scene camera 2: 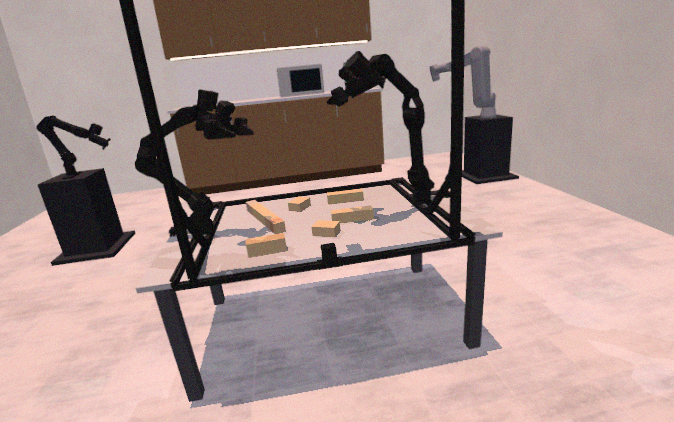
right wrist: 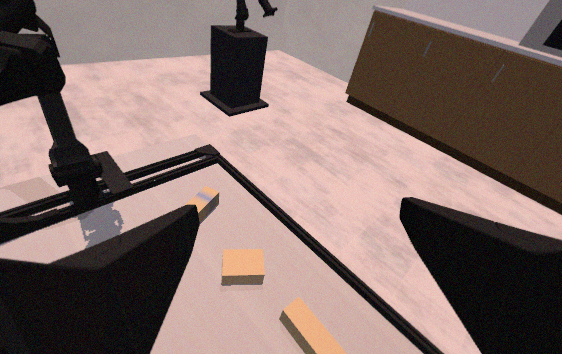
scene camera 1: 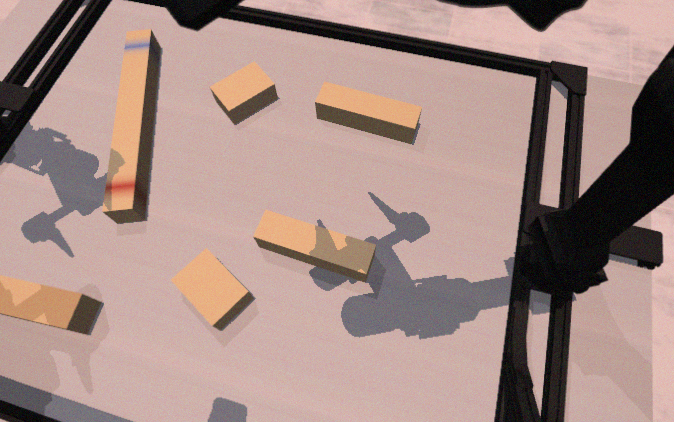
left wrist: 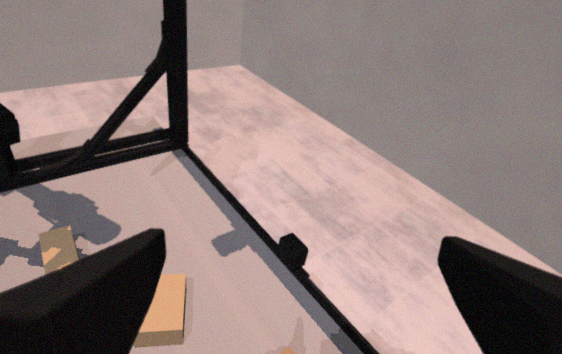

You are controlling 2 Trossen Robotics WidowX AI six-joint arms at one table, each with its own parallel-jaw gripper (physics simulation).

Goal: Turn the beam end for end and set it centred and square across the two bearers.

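Places are measured from the left arm's base along level axes (x ahead, y left, z up), in centimetres.
Pixels of known places: left gripper, fingertip midpoint: (scene camera 2: 244, 134) (left wrist: 305, 246); right gripper, fingertip midpoint: (scene camera 2: 333, 99) (right wrist: 299, 210); left arm's base, link origin: (scene camera 2: 204, 231) (right wrist: 87, 194); right arm's base, link origin: (scene camera 2: 422, 201) (scene camera 1: 545, 270) (left wrist: 1, 172).
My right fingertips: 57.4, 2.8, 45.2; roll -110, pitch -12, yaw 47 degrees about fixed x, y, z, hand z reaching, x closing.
For each thing: its middle in the pictures, then the offset to it from my right fingertips, as dx, dy, dz.
- long beam, body centre: (scene camera 1: 135, 118) (right wrist: 165, 240) (scene camera 2: 264, 215) -33.6, +5.8, -44.9
- upper bearer, body centre: (scene camera 1: 367, 112) (right wrist: 318, 344) (scene camera 2: 345, 196) +3.7, +16.7, -44.9
- lower bearer, body centre: (scene camera 1: 315, 246) (left wrist: 65, 276) (scene camera 2: 352, 214) +2.2, -7.8, -44.9
- block, body centre: (scene camera 1: 41, 304) (scene camera 2: 266, 245) -31.8, -26.1, -44.6
The long beam (scene camera 1: 129, 115) (scene camera 2: 264, 215) (right wrist: 204, 199) lies flat on the table, left of the other blocks in scene camera 1, its blue band at the upper end and red band at the lower end. Two equal blocks, seemingly the bearers, lie roughly parallel and apart: the upper bearer (scene camera 1: 367, 106) (scene camera 2: 345, 197) (right wrist: 311, 327) and the lower bearer (scene camera 1: 295, 237) (scene camera 2: 352, 215) (left wrist: 59, 247). The beam touches neither. My left gripper (scene camera 2: 243, 131) (left wrist: 305, 246) is open and empty, high above the table. My right gripper (scene camera 2: 336, 96) (right wrist: 299, 210) is open and empty, also high up.
Two short blocks lie loose: one (scene camera 1: 243, 87) (scene camera 2: 299, 203) (right wrist: 243, 263) right of the beam, another (scene camera 1: 212, 286) (scene camera 2: 325, 228) (left wrist: 164, 305) below the bearers. Another block (scene camera 1: 40, 302) (scene camera 2: 266, 246) lies below the beam. A black frame (scene camera 1: 390, 41) (scene camera 2: 280, 269) edges the table.
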